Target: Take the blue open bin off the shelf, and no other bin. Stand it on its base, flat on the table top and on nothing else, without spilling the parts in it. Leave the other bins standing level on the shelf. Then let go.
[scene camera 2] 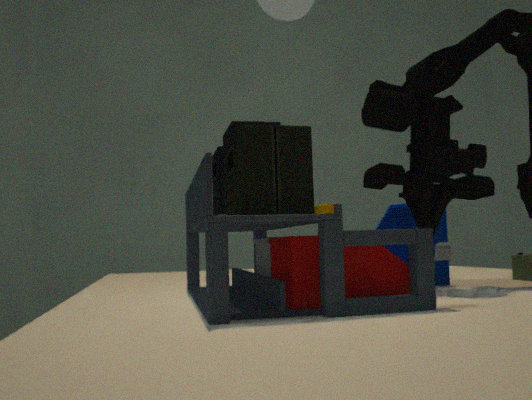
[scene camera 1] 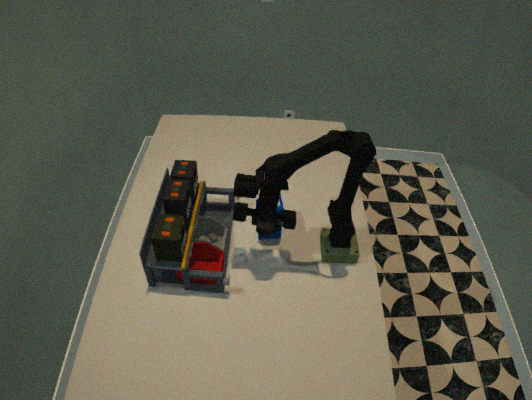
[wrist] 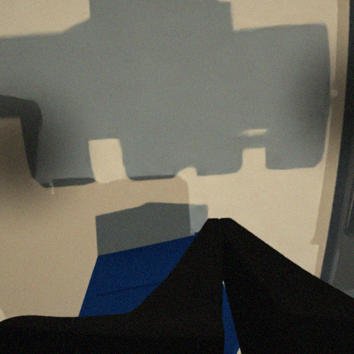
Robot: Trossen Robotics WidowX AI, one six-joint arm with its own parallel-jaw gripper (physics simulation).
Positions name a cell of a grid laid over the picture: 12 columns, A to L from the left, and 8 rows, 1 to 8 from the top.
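Observation:
You'd find my gripper (scene camera 2: J5), (scene camera 1: F5), (wrist: H6) in the scene. There's a red bin (scene camera 2: G6), (scene camera 1: E6) as well, but the red bin is out of frame in the wrist view. And I can see a blue open bin (scene camera 2: J5) too.

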